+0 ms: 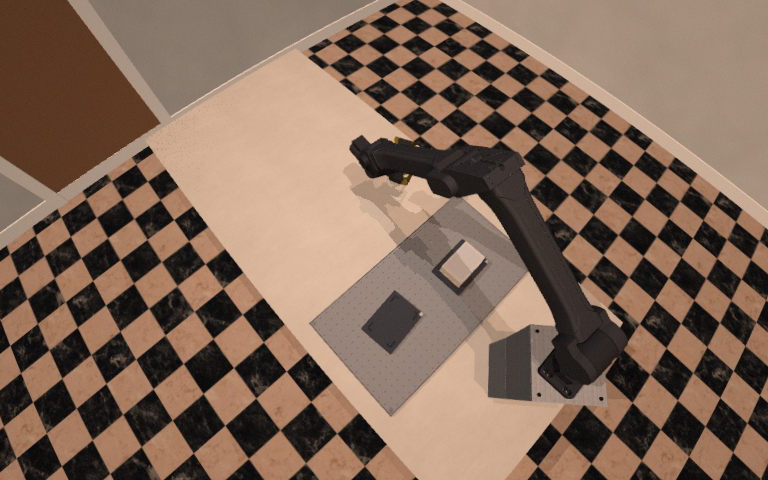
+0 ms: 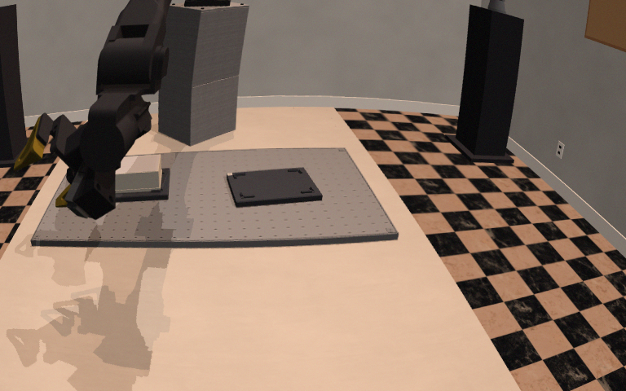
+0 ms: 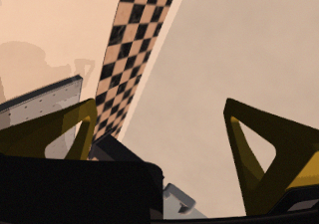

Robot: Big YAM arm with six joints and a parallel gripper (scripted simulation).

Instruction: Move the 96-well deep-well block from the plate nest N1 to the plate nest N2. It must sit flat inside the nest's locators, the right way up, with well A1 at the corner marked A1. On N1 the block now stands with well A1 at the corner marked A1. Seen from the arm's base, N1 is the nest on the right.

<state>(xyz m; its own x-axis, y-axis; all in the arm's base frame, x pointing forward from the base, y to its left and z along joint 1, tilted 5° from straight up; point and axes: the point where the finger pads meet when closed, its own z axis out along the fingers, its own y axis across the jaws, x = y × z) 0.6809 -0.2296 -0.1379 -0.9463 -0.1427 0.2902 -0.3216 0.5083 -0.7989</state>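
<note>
Now: the white 96-well deep-well block 340 mm behind my hand, 150 mm below it and 90 mm to the left of it. Round my hand: dark plate nest N2 (390 mm to the left, 310 mm behind, 180 mm below); then dark plate nest N1 (340 mm behind, 180 mm below, 90 mm to the left).
</note>
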